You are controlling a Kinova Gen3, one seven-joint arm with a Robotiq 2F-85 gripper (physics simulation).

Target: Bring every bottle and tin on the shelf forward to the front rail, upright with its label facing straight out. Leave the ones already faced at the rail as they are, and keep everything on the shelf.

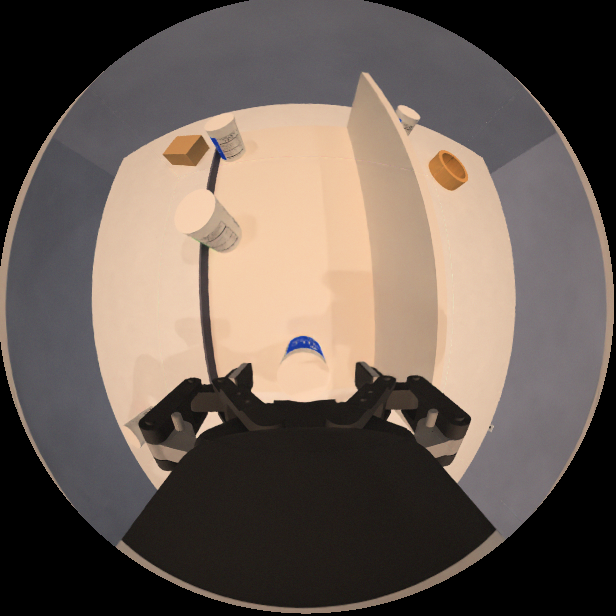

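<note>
I look down on the pale shelf. My gripper (304,376) is open, its two fingers on either side of a white bottle with a blue band (304,359) that stands just below it; they look apart from its sides. The thin dark front rail (205,270) runs up the left. Two white tins with printed labels stand against the rail: one at mid-left (208,221) and one farther up (225,136). Another small white container (408,117) shows behind the upright panel at the top right. A white object (133,432) is partly hidden by my left finger.
A tall pale upright panel (393,241) stands to the right of the shelf floor. A brown block (185,150) lies beyond the rail at the top left. An orange ring (448,168) lies past the panel at the top right. Grey walls surround the unit.
</note>
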